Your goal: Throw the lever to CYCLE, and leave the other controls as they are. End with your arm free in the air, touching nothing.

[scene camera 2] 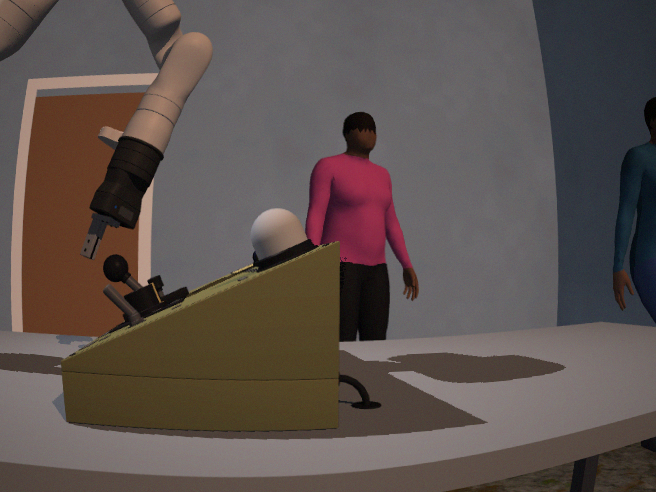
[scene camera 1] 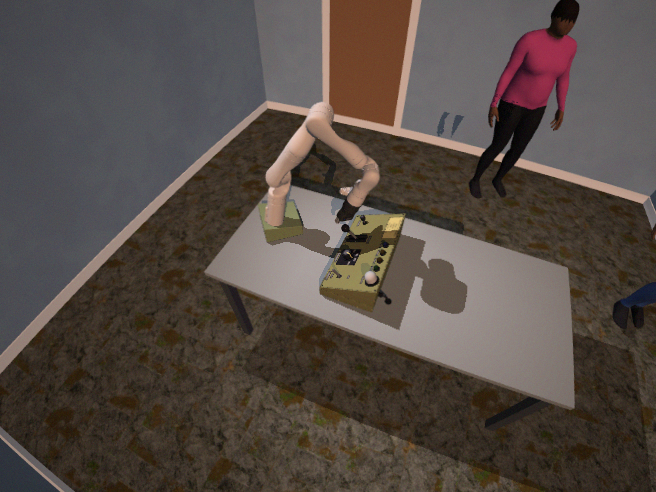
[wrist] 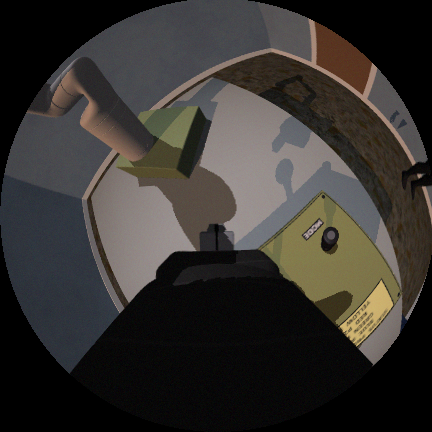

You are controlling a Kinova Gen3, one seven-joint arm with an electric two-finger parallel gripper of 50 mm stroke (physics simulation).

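Frame: origin at the arm's base, x ahead, y left, z up, level; millimetres.
Seen in the pictures: gripper, fingertip midpoint: (scene camera 2: 86,257) (scene camera 1: 336,221) (wrist: 216,232); arm's base at its link origin: (scene camera 1: 274,220) (wrist: 138,145).
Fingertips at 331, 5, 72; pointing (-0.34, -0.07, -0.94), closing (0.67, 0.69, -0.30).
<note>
Offsets run from my fingertips to a thing's top centre, as dx, dy, dz. "spot": to the spot under its first point.
The black ball-topped lever @(+48, -16, +5) (scene camera 1: 345,228) (scene camera 2: 115,267) stands in a dark slot on the sloping olive control box (scene camera 1: 347,299) (scene camera 2: 211,344) (wrist: 360,260). In scene camera 2 it leans toward the low edge of the box. The wrist view does not show its ball. The word CYCLE cannot be read in any view. My gripper (scene camera 1: 337,220) (scene camera 2: 89,253) (wrist: 216,232) is shut and empty. Its fingertips are above the ball, toward the low edge, with a visible gap to the ball in scene camera 2.
The box also bears the MODE knob @(+122, +95, -24) (scene camera 1: 362,218) (wrist: 330,237), a rotary knob @(+88, -142, -31) (scene camera 1: 348,255), a metal toggle @(+64, -260, -31) (scene camera 1: 334,273) (scene camera 2: 121,304), several small buttons and a white dome @(spot: +221, -309, +36) (scene camera 1: 370,278) (scene camera 2: 277,233). A black cable @(spot: +312, -282, -137) (scene camera 2: 361,386) leaves its back. People stand beyond the table (scene camera 1: 492,328).
</note>
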